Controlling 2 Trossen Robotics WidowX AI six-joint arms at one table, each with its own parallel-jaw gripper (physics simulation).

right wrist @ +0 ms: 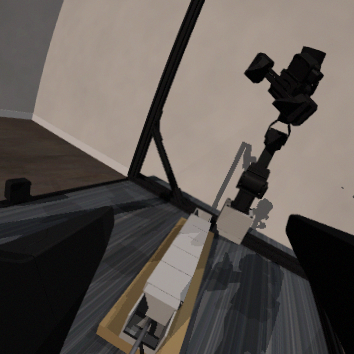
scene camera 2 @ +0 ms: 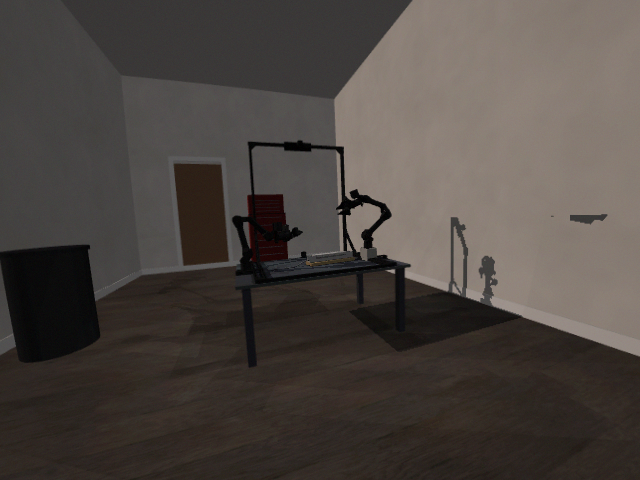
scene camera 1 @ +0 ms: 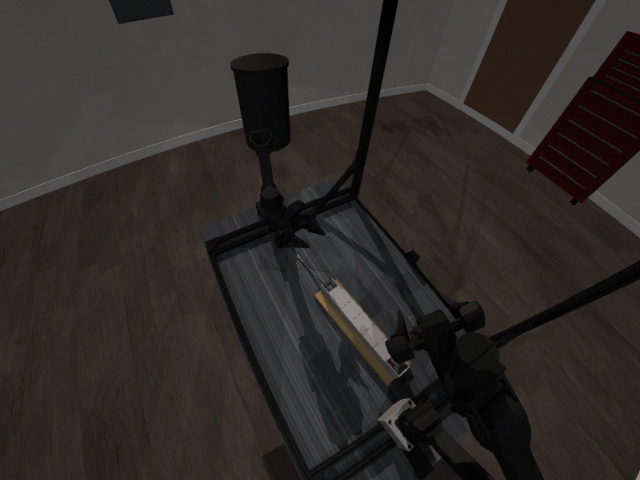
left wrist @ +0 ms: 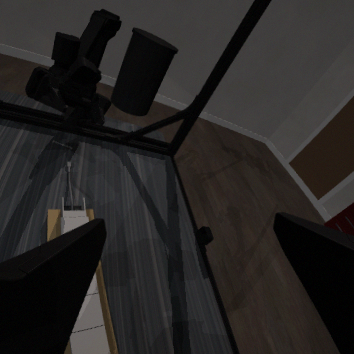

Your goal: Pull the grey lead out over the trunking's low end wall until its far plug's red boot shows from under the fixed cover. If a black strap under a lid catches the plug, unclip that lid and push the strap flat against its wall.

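The white trunking lies on a wooden base with its lids on. The grey lead runs out of its upper-left end in scene camera 1 onto the table, ending in a pale plug. A small red patch shows at the opposite end. No black strap shows. My right gripper is open above the table beyond the lead's loose end. My left gripper is open, high above the table.
A black frame with uprights and low rails borders the table. A small black block sits on the long rail. A dark bin and a red tool chest stand beyond the table.
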